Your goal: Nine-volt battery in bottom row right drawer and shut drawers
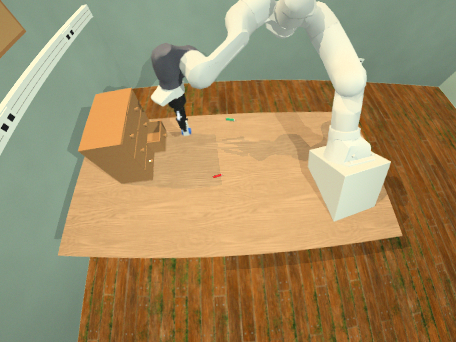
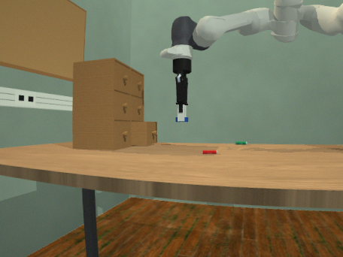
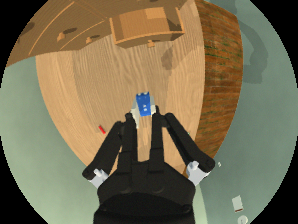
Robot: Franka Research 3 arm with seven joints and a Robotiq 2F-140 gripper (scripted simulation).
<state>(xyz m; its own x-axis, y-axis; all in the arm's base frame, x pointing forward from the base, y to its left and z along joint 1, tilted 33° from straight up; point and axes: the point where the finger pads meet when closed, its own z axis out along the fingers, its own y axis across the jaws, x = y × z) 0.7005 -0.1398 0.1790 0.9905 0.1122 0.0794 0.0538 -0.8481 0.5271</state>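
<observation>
The nine-volt battery lies 30 mm below my hand and 10 mm ahead of it. Also, from my hand: red cylinder: 210 mm to the left, 140 mm behind, 130 mm below; green cylinder: 230 mm behind, 150 mm to the right, 130 mm below.
</observation>
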